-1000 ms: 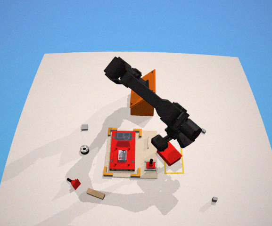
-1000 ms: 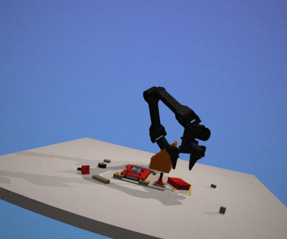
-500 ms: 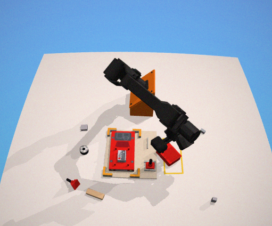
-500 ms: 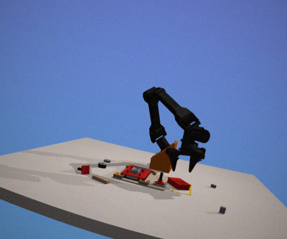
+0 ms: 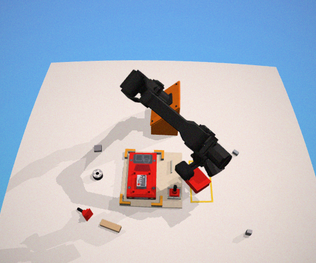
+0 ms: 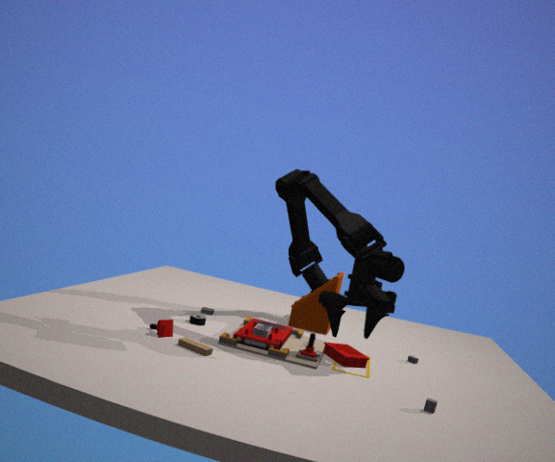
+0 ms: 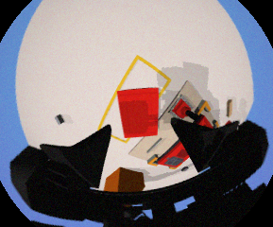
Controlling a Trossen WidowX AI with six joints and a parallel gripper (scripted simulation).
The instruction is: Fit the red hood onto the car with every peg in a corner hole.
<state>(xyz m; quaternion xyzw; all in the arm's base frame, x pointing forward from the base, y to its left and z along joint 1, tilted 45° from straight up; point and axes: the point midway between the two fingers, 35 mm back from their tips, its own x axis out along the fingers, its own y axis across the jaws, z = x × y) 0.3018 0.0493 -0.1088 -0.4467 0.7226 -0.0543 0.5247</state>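
Right now my gripper tip is 4 cm above the red hood. The rest, counted from my gripper tip: grey engine block: 20 cm to the right, 4 cm below, 2 cm ahead; then black wheel: 38 cm to the right, 5 cm below, 2 cm behind; then wooden block: 31 cm to the right, 19 cm ahead, 5 cm below.
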